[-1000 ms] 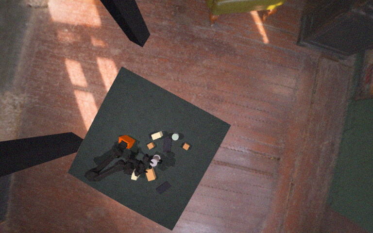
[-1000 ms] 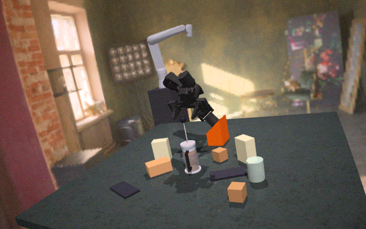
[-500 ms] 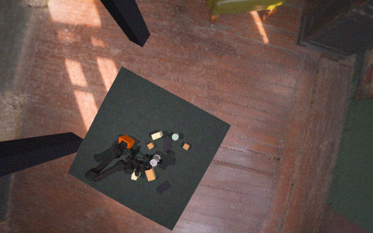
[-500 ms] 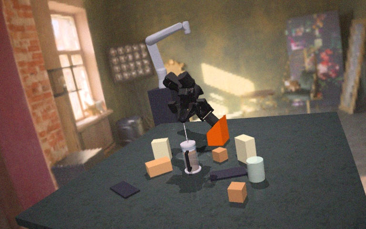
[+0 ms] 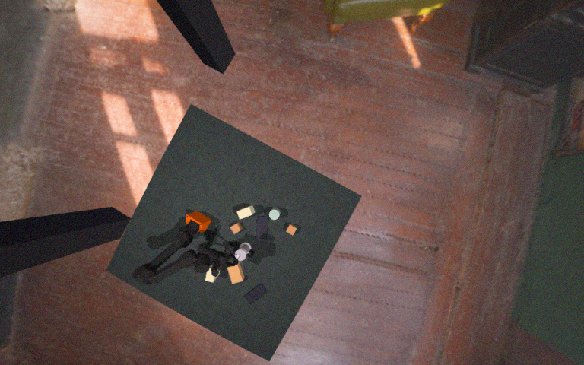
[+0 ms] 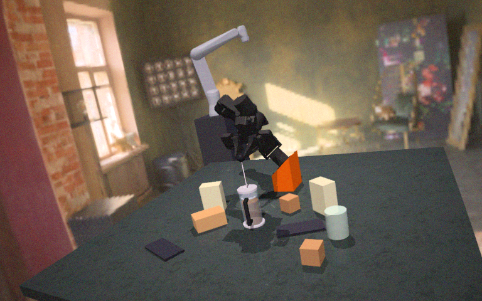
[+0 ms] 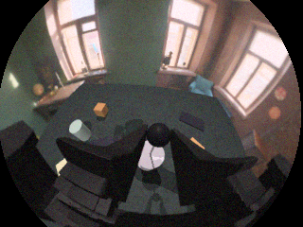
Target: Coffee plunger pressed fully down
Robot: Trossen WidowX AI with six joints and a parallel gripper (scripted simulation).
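Right now the coffee press is 12 cm below my gripper tip and 1 cm ahead of it. Also, from my gripper tip: pale cylinder 30 cm to the left, 20 cm below, 5 cm ahead; orange block 22 cm below, 16 cm to the right, 2 cm ahead.
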